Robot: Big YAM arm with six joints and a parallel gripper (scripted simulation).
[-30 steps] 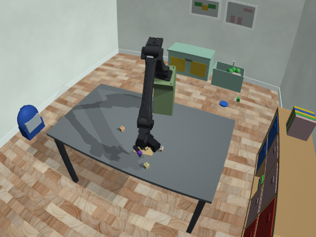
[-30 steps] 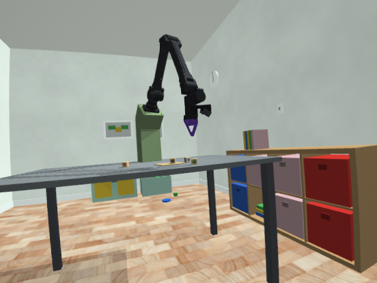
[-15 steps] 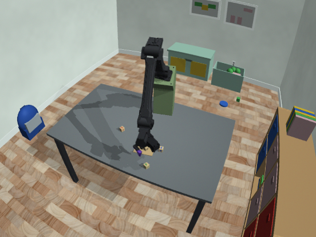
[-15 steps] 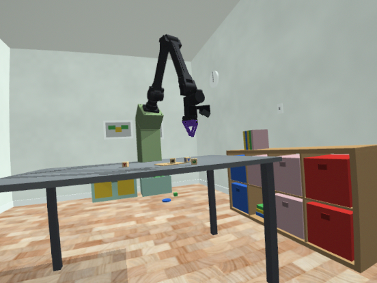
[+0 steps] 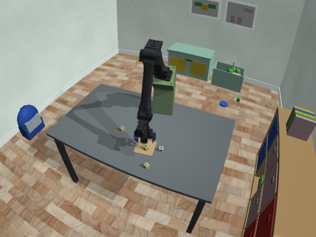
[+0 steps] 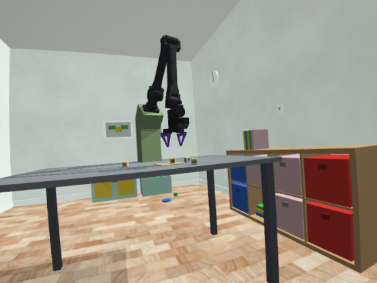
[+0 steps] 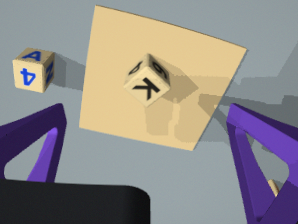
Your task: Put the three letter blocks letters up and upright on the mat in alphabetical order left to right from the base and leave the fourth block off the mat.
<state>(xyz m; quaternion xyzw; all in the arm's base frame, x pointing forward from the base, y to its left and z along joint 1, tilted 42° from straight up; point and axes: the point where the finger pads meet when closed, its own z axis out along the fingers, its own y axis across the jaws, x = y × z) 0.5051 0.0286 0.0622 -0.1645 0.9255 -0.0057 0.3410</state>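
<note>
Now: the wooden block 90 mm below my hand, 20 mm behind it and 10 mm to the right of it. Also, from my hand: mat 110 mm below, 40 mm behind, 20 mm to the right.
</note>
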